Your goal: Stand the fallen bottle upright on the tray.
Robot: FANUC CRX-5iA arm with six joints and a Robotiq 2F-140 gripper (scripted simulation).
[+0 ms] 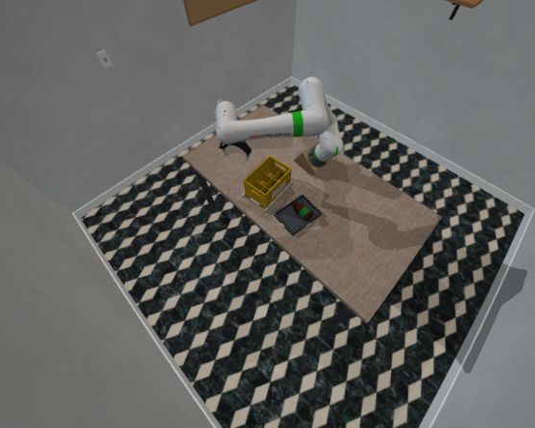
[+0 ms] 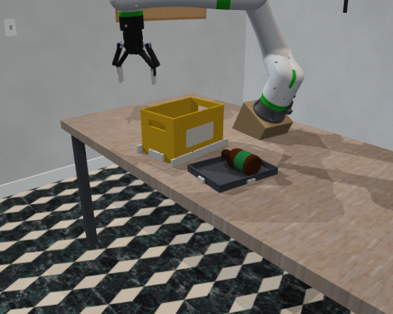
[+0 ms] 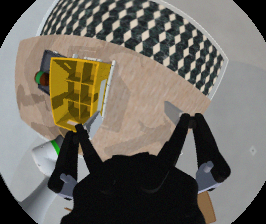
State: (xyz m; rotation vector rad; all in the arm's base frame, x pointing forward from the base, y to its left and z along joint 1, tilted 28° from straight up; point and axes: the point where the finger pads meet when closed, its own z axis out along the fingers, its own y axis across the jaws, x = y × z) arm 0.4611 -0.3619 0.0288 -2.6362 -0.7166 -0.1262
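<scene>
Right now the bottle is 90 mm behind my hand, 480 mm to the left of it and 220 mm below it. The rest, counted from my hand: yellow crate 80 mm behind, 200 mm to the left, 170 mm below; then dark grey tray 60 mm behind, 480 mm to the left, 250 mm below.
</scene>
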